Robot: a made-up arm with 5 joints.
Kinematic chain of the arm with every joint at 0, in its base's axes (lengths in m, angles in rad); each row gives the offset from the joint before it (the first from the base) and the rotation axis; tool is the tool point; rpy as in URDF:
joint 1: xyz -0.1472 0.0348 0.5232 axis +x
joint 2: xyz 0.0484 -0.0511 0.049 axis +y
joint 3: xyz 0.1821 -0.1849 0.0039 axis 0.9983 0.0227 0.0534
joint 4: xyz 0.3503 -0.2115 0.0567 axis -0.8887 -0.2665 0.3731
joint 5: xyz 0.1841 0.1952 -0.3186 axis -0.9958 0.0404 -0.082
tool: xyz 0.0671 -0.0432 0.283 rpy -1.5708 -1.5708 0
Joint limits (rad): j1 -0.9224..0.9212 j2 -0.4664..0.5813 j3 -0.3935..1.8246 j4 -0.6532..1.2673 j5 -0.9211..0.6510
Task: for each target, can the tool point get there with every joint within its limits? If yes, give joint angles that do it. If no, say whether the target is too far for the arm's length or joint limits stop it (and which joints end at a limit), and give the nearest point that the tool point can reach.
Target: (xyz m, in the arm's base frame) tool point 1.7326 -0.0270 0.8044
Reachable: no: too far | nearest point 0.7799 -0.0498 0.7728 | short by 0.953 m
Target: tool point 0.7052 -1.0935 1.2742
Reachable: no: too far | nearest point 0.5928 -0.5630 0.9211 | short by 0.647 m
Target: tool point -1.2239 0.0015 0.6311
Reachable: no: joint limits stop it (at a limit: joint 1, joint 2, joint 4, joint 5) | nearest point 0.3669 -0.4985 0.3026 | short by 1.700 m
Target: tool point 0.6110 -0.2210 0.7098
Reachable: yes | joints 0.4352 -0.3397 1.4414 0.7467 0.0215
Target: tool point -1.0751 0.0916 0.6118
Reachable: no: joint limits stop it (at a limit: joint 1, joint 2, joint 4, joint 5) | nearest point 0.3866 0.4158 0.1643 | short by 1.563 m
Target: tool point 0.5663 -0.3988 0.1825
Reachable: yes | joints -0.1473 0.4874 0.4853 0.7690 -0.5677
